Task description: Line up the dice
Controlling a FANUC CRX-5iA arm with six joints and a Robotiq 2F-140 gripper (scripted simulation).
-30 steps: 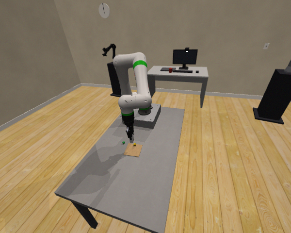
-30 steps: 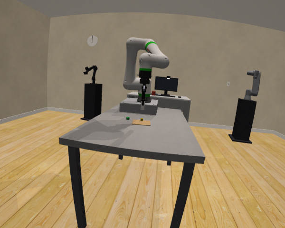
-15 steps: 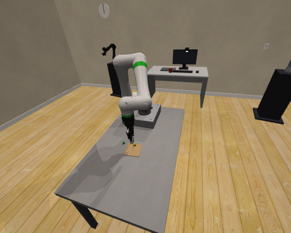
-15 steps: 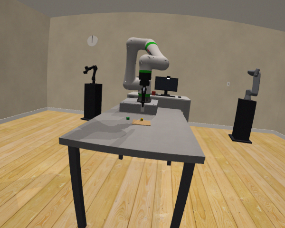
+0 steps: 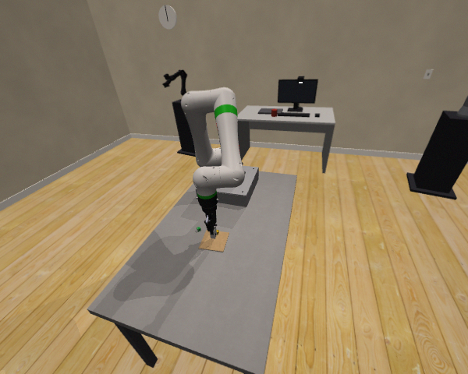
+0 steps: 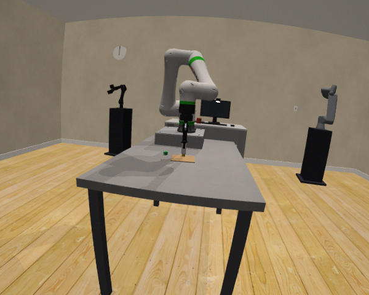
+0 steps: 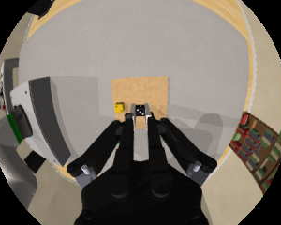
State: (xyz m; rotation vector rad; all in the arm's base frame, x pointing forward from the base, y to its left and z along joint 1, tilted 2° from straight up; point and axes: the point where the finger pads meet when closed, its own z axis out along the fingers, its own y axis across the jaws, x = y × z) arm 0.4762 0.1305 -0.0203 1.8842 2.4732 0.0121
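My hand is 6 cm above the tan mat. The rest, counted from my hand: green die: 13 cm to the right, 6 cm below, 3 cm behind; black die: 2 cm below; yellow die: 5 cm below, 5 cm behind, 1 cm to the right.
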